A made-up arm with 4 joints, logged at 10 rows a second.
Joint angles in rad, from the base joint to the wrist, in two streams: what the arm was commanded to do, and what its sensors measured. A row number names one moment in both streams.
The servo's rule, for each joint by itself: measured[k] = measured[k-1] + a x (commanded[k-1-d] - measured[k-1]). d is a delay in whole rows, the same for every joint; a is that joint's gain. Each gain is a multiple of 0.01, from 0.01 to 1. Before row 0 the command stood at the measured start. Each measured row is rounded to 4 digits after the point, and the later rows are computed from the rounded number. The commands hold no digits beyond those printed.
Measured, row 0:
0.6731, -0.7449, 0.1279, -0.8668
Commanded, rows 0 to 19:
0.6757, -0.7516, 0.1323, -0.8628
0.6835, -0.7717, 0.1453, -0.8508
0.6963, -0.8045, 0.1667, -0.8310
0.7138, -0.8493, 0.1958, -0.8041
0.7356, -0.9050, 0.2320, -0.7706
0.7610, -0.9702, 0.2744, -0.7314
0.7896, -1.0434, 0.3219, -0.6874
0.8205, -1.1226, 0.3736, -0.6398
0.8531, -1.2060, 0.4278, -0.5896
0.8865, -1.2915, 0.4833, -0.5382
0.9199, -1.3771, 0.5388, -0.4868
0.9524, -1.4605, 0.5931, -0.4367
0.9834, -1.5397, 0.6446, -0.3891
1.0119, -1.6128, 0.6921, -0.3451
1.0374, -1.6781, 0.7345, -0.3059
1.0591, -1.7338, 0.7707, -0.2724
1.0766, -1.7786, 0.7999, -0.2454
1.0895, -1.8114, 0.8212, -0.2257
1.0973, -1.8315, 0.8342, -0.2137
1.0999, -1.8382, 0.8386, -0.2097
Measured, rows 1 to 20:
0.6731, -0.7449, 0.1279, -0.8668
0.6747, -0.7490, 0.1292, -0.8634
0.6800, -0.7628, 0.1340, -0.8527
0.6898, -0.7882, 0.1438, -0.8343
0.7042, -0.8255, 0.1594, -0.8086
0.7230, -0.8740, 0.1812, -0.7763
0.7458, -0.9327, 0.2092, -0.7381
0.7721, -1.0002, 0.2430, -0.6950
0.8011, -1.0749, 0.2822, -0.6481
0.8323, -1.1549, 0.3259, -0.5984
0.8648, -1.2382, 0.3731, -0.5472
0.8979, -1.3229, 0.4228, -0.4959
0.9306, -1.4068, 0.4739, -0.4456
0.9623, -1.4879, 0.5251, -0.3976
0.9921, -1.5641, 0.5752, -0.3530
1.0193, -1.6336, 0.6230, -0.3130
1.0432, -1.6947, 0.6673, -0.2785
1.0632, -1.7459, 0.7071, -0.2504
1.0790, -1.7859, 0.7413, -0.2294
1.0900, -1.8137, 0.7692, -0.2161
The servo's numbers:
d 1
a 0.60 0.61 0.30 0.85

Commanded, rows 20 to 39:
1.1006, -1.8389, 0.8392, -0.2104
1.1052, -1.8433, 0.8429, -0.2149
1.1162, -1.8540, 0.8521, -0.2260
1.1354, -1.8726, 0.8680, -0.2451
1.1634, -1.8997, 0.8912, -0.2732
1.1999, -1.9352, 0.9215, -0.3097
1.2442, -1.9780, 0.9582, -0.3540
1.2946, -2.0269, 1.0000, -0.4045
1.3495, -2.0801, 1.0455, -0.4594
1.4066, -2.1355, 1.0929, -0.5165
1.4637, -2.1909, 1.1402, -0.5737
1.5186, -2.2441, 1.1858, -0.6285
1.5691, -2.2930, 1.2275, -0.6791
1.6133, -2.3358, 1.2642, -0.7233
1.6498, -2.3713, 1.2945, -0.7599
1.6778, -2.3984, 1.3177, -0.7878
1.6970, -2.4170, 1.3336, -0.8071
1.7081, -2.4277, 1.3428, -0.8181
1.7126, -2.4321, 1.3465, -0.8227
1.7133, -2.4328, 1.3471, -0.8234
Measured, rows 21 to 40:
1.0959, -1.8286, 0.7900, -0.2107
1.0987, -1.8349, 0.8048, -0.2104
1.1026, -1.8400, 0.8162, -0.2142
1.1108, -1.8485, 0.8270, -0.2242
1.1256, -1.8632, 0.8393, -0.2420
1.1483, -1.8855, 0.8549, -0.2685
1.1793, -1.9158, 0.8749, -0.3035
1.2182, -1.9537, 0.8999, -0.3464
1.2640, -1.9984, 0.9299, -0.3958
1.3153, -2.0482, 0.9646, -0.4499
1.3701, -2.1015, 1.0031, -0.5065
1.4263, -2.1560, 1.0442, -0.5636
1.4817, -2.2097, 1.0867, -0.6188
1.5341, -2.2605, 1.1289, -0.6701
1.5816, -2.3064, 1.1695, -0.7153
1.6225, -2.3460, 1.2070, -0.7532
1.6557, -2.3780, 1.2402, -0.7826
1.6805, -2.4018, 1.2682, -0.8034
1.6971, -2.4176, 1.2906, -0.8159
1.7064, -2.4264, 1.3074, -0.8217

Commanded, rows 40 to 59:
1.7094, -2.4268, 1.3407, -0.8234
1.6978, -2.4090, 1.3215, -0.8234
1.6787, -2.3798, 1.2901, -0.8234
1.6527, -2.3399, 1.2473, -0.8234
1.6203, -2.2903, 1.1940, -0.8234
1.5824, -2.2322, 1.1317, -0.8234
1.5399, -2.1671, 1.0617, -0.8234
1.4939, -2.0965, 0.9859, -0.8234
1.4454, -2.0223, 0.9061, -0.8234
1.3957, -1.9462, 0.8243, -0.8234
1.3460, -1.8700, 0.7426, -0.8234
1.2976, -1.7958, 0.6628, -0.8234
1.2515, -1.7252, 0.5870, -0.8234
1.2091, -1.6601, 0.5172, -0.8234
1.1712, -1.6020, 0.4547, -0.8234
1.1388, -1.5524, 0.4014, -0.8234
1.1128, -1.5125, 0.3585, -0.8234
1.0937, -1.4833, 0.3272, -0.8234
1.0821, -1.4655, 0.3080, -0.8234
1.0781, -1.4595, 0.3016, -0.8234
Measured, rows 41 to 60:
1.7105, -2.4303, 1.3193, -0.8231
1.7098, -2.4282, 1.3257, -0.8234
1.7026, -2.4165, 1.3244, -0.8234
1.6883, -2.3941, 1.3141, -0.8234
1.6669, -2.3610, 1.2941, -0.8234
1.6389, -2.3179, 1.2641, -0.8234
1.6050, -2.2656, 1.2244, -0.8234
1.5659, -2.2055, 1.1756, -0.8234
1.5227, -2.1390, 1.1187, -0.8234
1.4763, -2.0678, 1.0549, -0.8234
1.4279, -1.9936, 0.9857, -0.8234
1.3788, -1.9182, 0.9128, -0.8234
1.3301, -1.8435, 0.8378, -0.8234
1.2829, -1.7713, 0.7626, -0.8234
1.2386, -1.7035, 0.6890, -0.8234
1.1982, -1.6416, 0.6187, -0.8234
1.1626, -1.5872, 0.5535, -0.8234
1.1327, -1.5416, 0.4950, -0.8234
1.1093, -1.5060, 0.4447, -0.8234
1.0930, -1.4813, 0.4037, -0.8234

